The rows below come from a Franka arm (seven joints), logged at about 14 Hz.
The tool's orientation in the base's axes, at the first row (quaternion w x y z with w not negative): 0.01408, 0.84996, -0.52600, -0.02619
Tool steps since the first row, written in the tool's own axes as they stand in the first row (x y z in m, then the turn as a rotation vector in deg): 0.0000, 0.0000, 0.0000, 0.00, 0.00, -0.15; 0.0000, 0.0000, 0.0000, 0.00, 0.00, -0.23; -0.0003, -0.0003, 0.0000, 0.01, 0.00, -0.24; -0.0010, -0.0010, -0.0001, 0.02, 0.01, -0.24; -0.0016, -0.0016, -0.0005, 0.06, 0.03, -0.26; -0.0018, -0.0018, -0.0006, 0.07, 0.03, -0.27; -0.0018, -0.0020, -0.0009, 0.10, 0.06, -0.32; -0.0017, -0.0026, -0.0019, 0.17, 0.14, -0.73; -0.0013, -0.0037, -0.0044, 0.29, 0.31, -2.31; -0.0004, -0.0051, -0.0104, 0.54, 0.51, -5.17; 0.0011, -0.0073, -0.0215, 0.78, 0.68, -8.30
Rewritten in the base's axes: 0.0000, 0.0000, 0.0000, 0.01, 0.00, 0.15; 0.0000, 0.0000, 0.0000, 0.01, 0.00, 0.23; 0.0001, 0.0004, 0.0000, 0.02, -0.01, 0.24; 0.0005, 0.0013, 0.0001, 0.01, -0.02, 0.24; 0.0007, 0.0021, 0.0005, 0.02, -0.07, 0.26; 0.0008, 0.0024, 0.0006, 0.02, -0.08, 0.27; 0.0010, 0.0025, 0.0008, 0.01, -0.12, 0.32; 0.0017, 0.0027, 0.0018, -0.01, -0.22, 0.73; 0.0030, 0.0028, 0.0042, -0.01, -0.41, 2.31; 0.0050, 0.0026, 0.0101, 0.09, -0.73, 5.17; 0.0083, 0.0022, 0.0211, 0.23, -1.03, 8.30
